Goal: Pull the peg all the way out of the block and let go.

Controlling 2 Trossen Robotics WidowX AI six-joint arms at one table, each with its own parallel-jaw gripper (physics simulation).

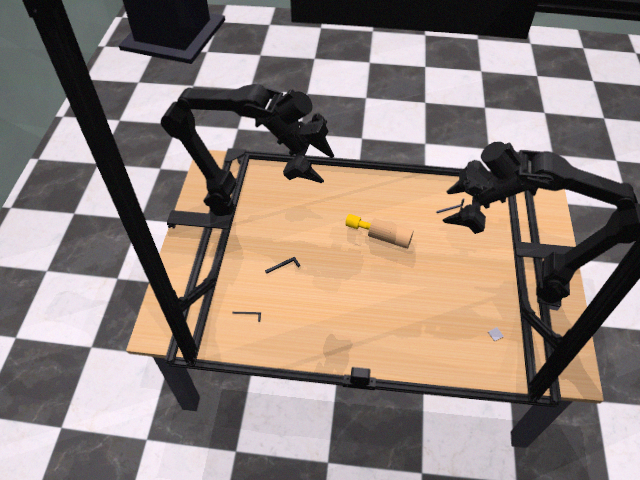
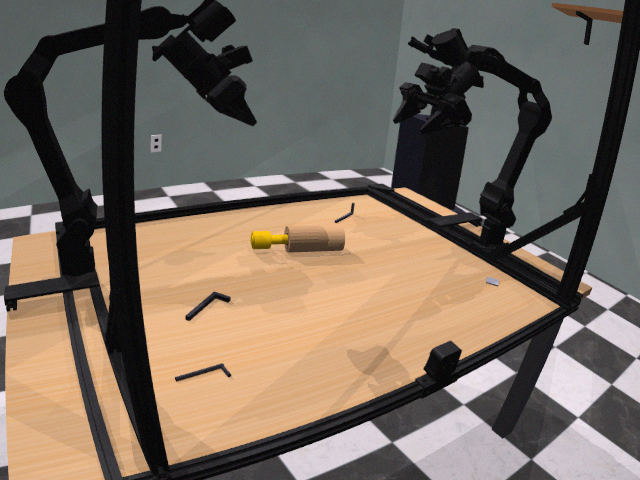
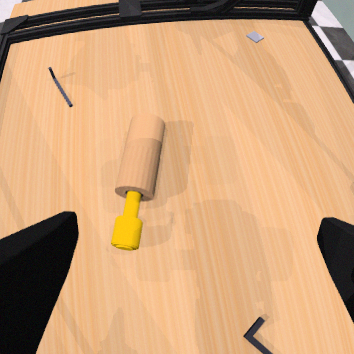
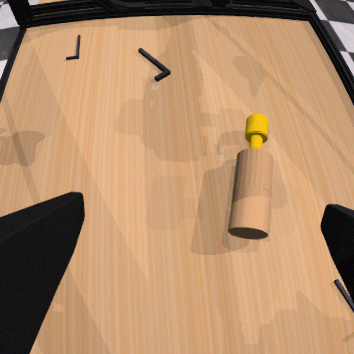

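Pixels of known places: left gripper, fingertip midpoint: (image 1: 328,169) (image 2: 248,119) (image 3: 202,227); right gripper, fingertip midpoint: (image 1: 445,206) (image 2: 407,127) (image 4: 207,211); left arm's base at its link origin: (image 1: 221,210) (image 2: 77,271) (image 4: 218,0); right arm's base at its link origin: (image 1: 548,295) (image 2: 491,242).
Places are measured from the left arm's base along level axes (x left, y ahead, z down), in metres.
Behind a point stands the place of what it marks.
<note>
The yellow peg (image 1: 353,221) @[y 0.399, x 0.055, z -0.023 m] (image 2: 261,240) @[y 0.392, x 0.049, z -0.015 m] (image 3: 127,232) @[y 0.392, x 0.062, z -0.026 m] (image 4: 257,126) @[y 0.405, x 0.062, z -0.026 m] has a thick head and a thinner shaft, whose far end is hidden inside the block. The block (image 1: 390,234) @[y 0.513, x 0.035, z -0.029 m] (image 2: 314,238) @[y 0.501, x 0.030, z -0.021 m] (image 3: 141,160) @[y 0.490, x 0.050, z -0.036 m] (image 4: 253,195) @[y 0.527, x 0.049, z -0.036 m] is a light wooden cylinder lying on its side on the table. My left gripper (image 1: 327,168) @[y 0.335, x 0.000, z -0.277 m] (image 3: 202,227) @[y 0.335, x 0.000, z -0.277 m] is open and empty, above the table on the peg's side. My right gripper (image 1: 446,206) @[y 0.640, x -0.041, z -0.282 m] (image 2: 409,126) @[y 0.640, x -0.041, z -0.282 m] (image 4: 207,211) @[y 0.640, x -0.041, z -0.282 m] is open and empty, above the table on the block's side. Neither touches the peg or block.
Black L-shaped keys (image 1: 281,265) @[y 0.238, x -0.131, z 0.013 m] (image 1: 247,312) @[y 0.200, x -0.302, z 0.014 m] lie toward the left of the table. Another dark key (image 2: 345,213) @[y 0.672, x 0.227, z 0.011 m] lies behind the block. A small grey square (image 1: 495,334) @[y 0.850, x -0.174, z 0.016 m] (image 2: 492,281) @[y 0.848, x -0.175, z 0.016 m] lies at the right. A black frame (image 1: 268,373) @[y 0.311, x -0.451, z 0.026 m] with upright posts edges the table (image 1: 361,320) @[y 0.499, x -0.233, z 0.019 m].
</note>
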